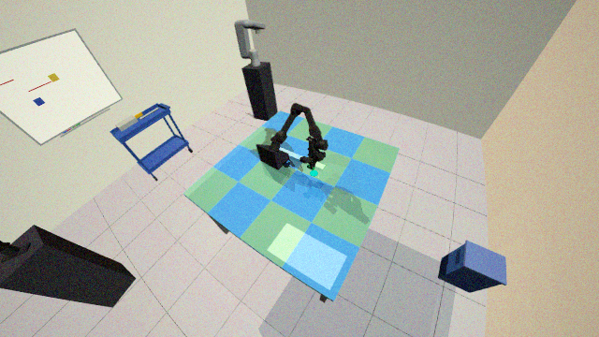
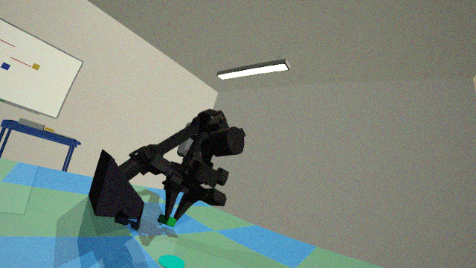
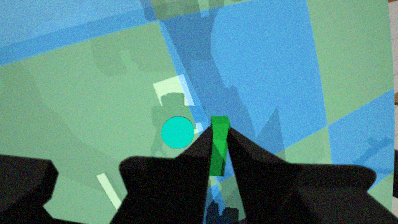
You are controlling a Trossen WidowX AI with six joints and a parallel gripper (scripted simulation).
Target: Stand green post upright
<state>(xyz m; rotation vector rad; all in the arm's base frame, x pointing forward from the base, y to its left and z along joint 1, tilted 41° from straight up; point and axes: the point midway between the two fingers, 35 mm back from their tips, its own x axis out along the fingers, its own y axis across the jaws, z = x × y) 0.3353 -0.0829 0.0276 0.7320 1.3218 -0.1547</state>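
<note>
Now: the cyan circle 10 mm behind my gripper tip, 50 mm to the left of it and 110 mm below it. From my gripper tip the other things lie so: green post 20 mm behind, 10 mm to the left, 10 mm below.
</note>
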